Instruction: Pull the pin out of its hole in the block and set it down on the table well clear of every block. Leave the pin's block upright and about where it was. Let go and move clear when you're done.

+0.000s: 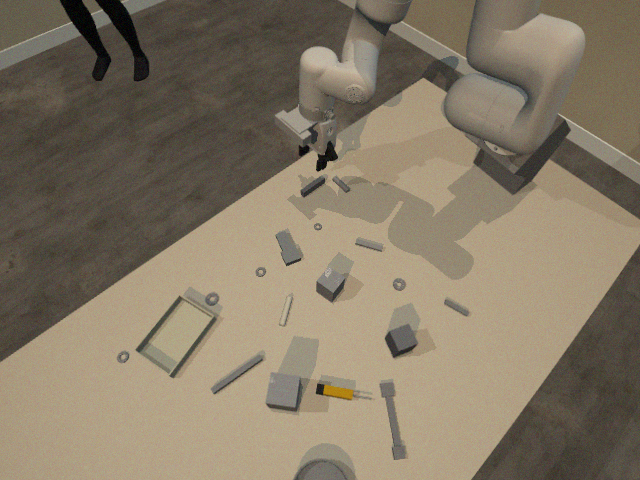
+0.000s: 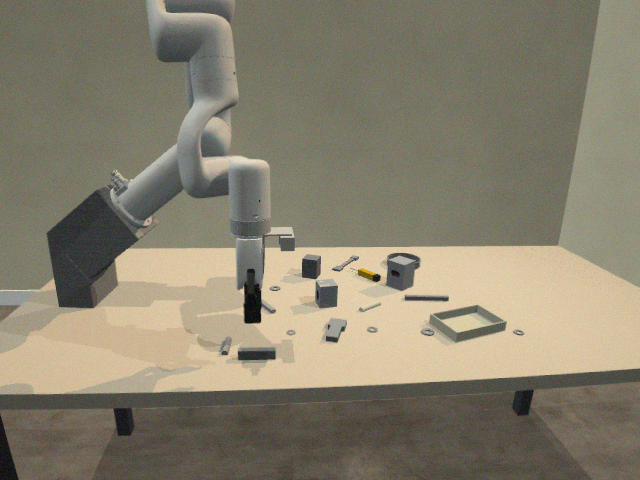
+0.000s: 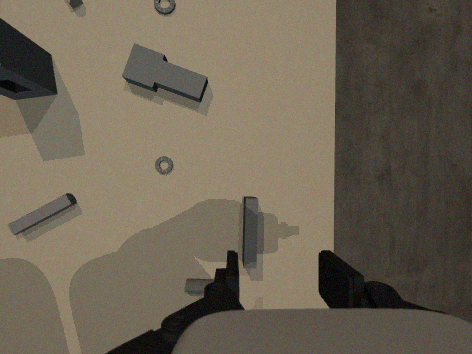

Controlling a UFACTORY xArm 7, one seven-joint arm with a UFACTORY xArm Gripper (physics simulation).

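Frame: origin at the arm's base, x ahead, y left, z up, level; centimetres.
Where they show: gripper, fingertip midpoint: (image 1: pixel 312 161) (image 2: pixel 253 315) (image 3: pixel 277 271); arm's base at its link origin: (image 2: pixel 130 207).
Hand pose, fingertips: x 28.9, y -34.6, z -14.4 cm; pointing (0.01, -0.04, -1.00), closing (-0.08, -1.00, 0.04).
Note:
Each offset is from my fingertips to the top centre of the thing.
The dark square-section pin @[dy +0.8, dx +0.6, dz -8.2 cm] (image 1: pixel 313 186) (image 2: pixel 256 353) (image 3: pixel 250 232) lies flat on the table near its edge, apart from the blocks. My gripper (image 1: pixel 312 158) (image 2: pixel 252 316) (image 3: pixel 277 271) is open and empty above the table, with its fingers clear of the pin. A grey block @[dy +24.1, dx +20.1, dz -4.3 cm] (image 1: pixel 330 284) (image 2: pixel 326 293) with a dark hole in its side stands upright. A larger grey block @[dy +32.9, dx +44.3, dz -2.3 cm] (image 1: pixel 284 391) (image 2: pixel 400 272), also with a hole, and a dark block @[dy +44.1, dx +19.8, dz -4.3 cm] (image 1: pixel 401 339) (image 2: pixel 311 266) stand upright farther off. Which block the pin belongs to I cannot tell.
A short rod @[dy +5.7, dx -5.6, dz -9.2 cm] (image 1: pixel 341 183) (image 2: pixel 225 345) (image 3: pixel 197 286) lies close beside the pin. A stepped grey piece @[dy +8.8, dx +19.1, dz -8.9 cm] (image 1: pixel 288 248) (image 2: pixel 336 329) (image 3: pixel 165 72), a small ring @[dy +10.2, dx +9.0, dz -10.1 cm] (image 1: pixel 317 226) (image 3: pixel 164 165) and another rod @[dy +23.6, dx +4.5, dz -9.2 cm] (image 1: pixel 369 244) (image 3: pixel 42 215) lie nearby. A shallow tray @[dy +6.4, dx +51.5, dz -7.8 cm] (image 1: pixel 193 352) stands farther away.

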